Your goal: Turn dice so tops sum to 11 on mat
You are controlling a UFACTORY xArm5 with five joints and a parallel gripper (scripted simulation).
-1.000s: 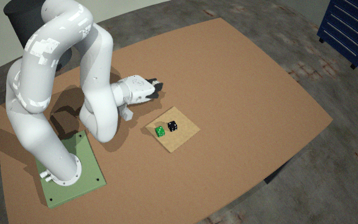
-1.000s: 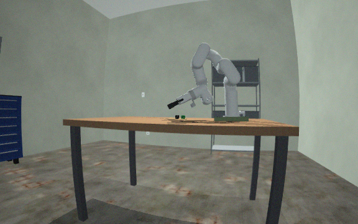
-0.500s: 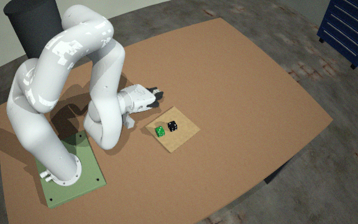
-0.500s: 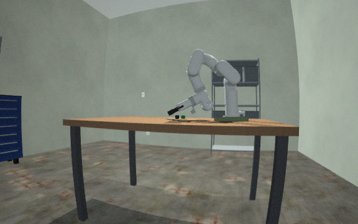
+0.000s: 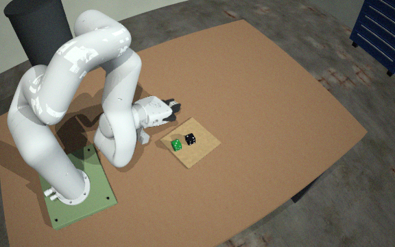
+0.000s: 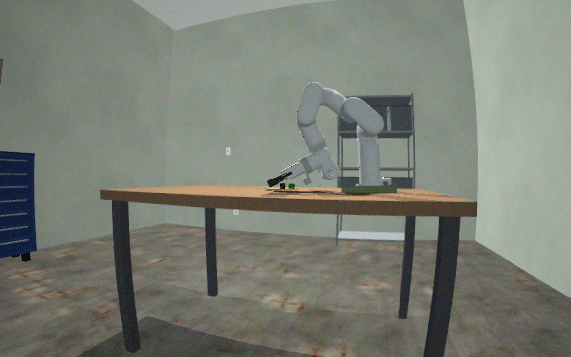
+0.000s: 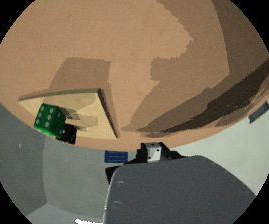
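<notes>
My gripper is now 10 mm short of the white die and 10 mm above it. The rest, counted from my hand: tan mat: 130 mm to the right, 30 mm below, 20 mm behind; then green die: 130 mm to the right, 70 mm behind, 20 mm below; then black die: 130 mm to the right, 20 mm below, 20 mm behind.
</notes>
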